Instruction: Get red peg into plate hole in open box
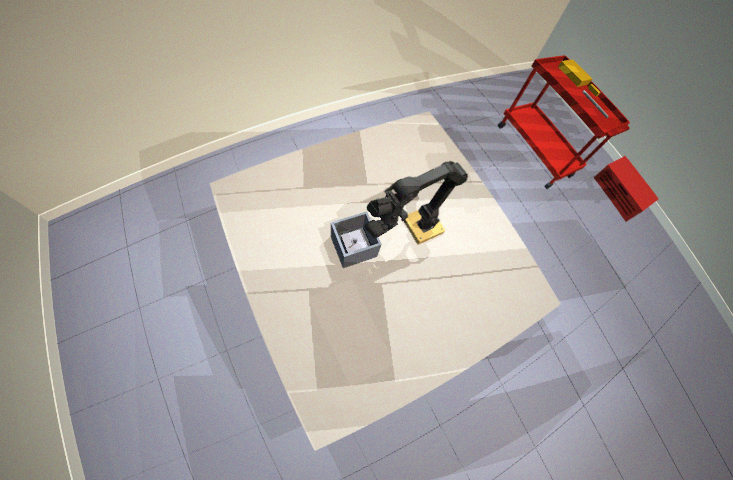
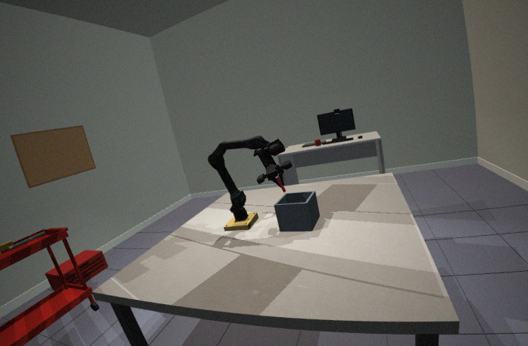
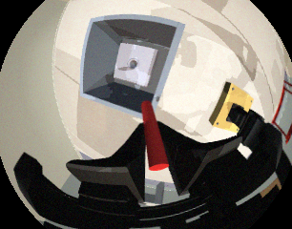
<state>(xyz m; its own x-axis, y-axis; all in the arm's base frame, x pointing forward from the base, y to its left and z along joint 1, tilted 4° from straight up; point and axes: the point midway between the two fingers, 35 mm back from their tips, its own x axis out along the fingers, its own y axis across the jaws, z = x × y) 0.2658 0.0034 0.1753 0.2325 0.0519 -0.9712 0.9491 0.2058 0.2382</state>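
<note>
The pale plate is 14 cm below my gripper tip, 7 cm ahead of it and 6 cm to the right of it. Also, from my gripper tip: red peg: 1 cm to the right, 1 cm above.
</note>
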